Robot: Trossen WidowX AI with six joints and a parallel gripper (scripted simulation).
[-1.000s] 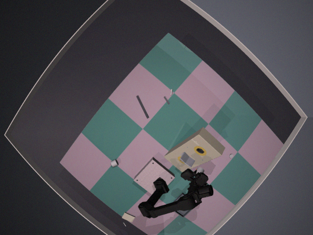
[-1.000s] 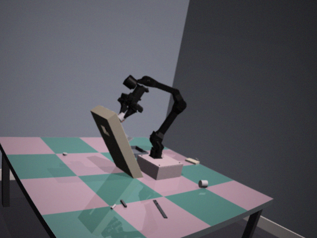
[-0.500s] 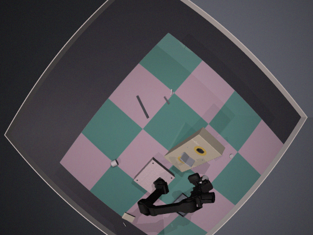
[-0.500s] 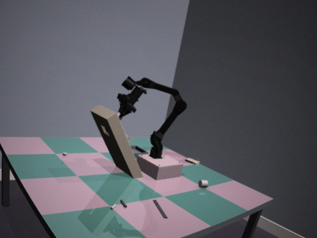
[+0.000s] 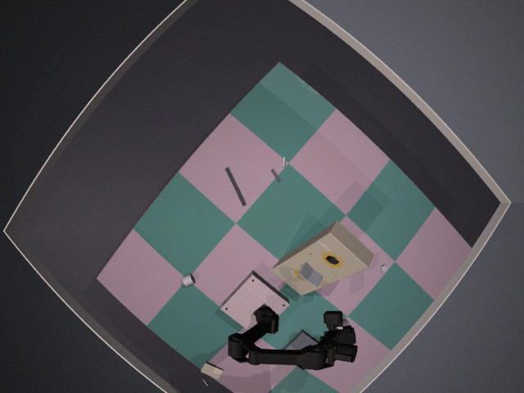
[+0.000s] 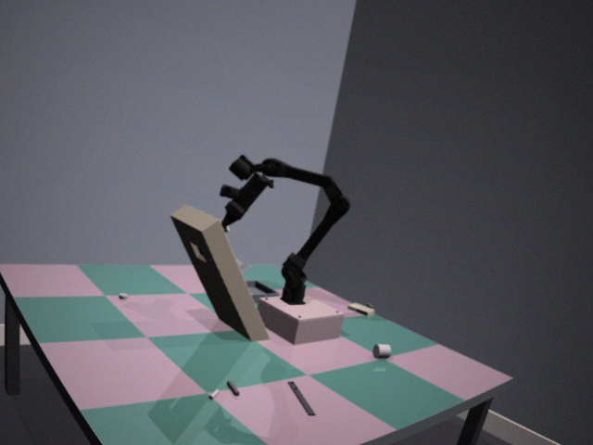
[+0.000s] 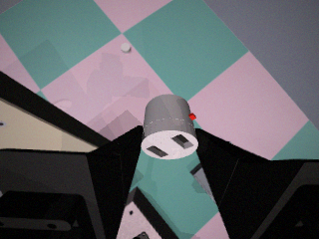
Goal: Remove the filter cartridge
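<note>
Now: the grey tray 220 mm behind my gripper tip, 100 mm to the right of it and 270 mm below it. Also, from my gripper tip: short dark piece 210 mm ahead, 560 mm to the left, 270 mm below; then white round filter cartridge right at my gripper tip.
</note>
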